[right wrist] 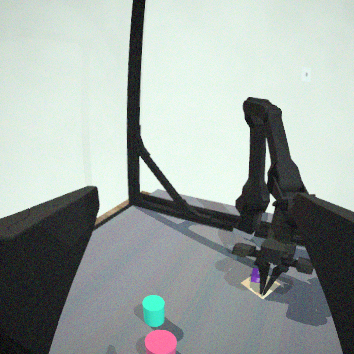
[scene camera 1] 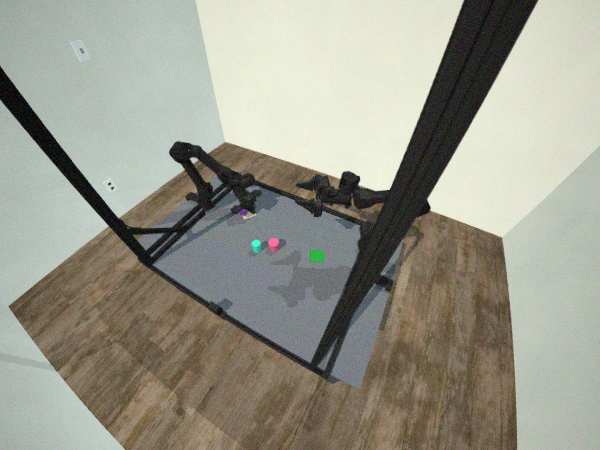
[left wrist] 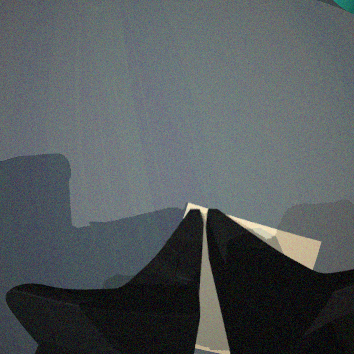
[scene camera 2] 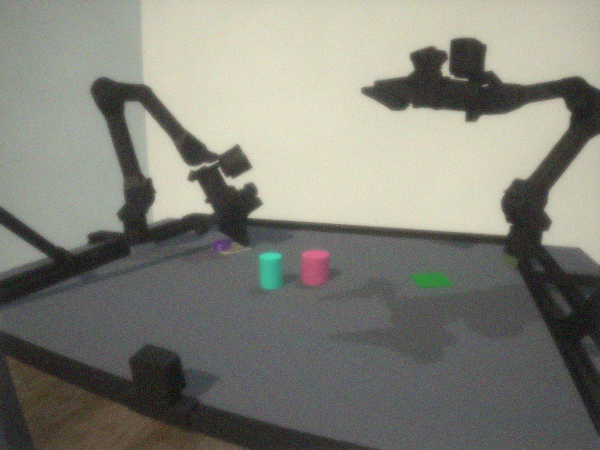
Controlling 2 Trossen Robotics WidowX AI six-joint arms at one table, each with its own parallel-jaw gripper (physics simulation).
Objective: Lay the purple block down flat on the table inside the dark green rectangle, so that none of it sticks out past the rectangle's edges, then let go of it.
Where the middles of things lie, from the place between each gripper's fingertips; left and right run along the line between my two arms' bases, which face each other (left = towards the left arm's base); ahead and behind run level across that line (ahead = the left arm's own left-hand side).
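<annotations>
From my right hand, the pink cylinder (scene camera 2: 315,264) is 9 cm to the left, 5 cm behind and 32 cm below. The teal cylinder (scene camera 2: 270,263) is 16 cm to the left of that same right hand, 8 cm behind it and 32 cm below it, and then there's the cream pad (left wrist: 210,326), which is 31 cm to the left of my right hand, 13 cm ahead of it and 34 cm below it.
As for my left gripper, it's 4 cm to the right of the cream pad and 1 cm above it. Counting from my left hand, you'd find the teal cylinder 11 cm to the right, 21 cm behind and 2 cm above, and the pink cylinder 18 cm to the right, 17 cm behind and 2 cm above.
</annotations>
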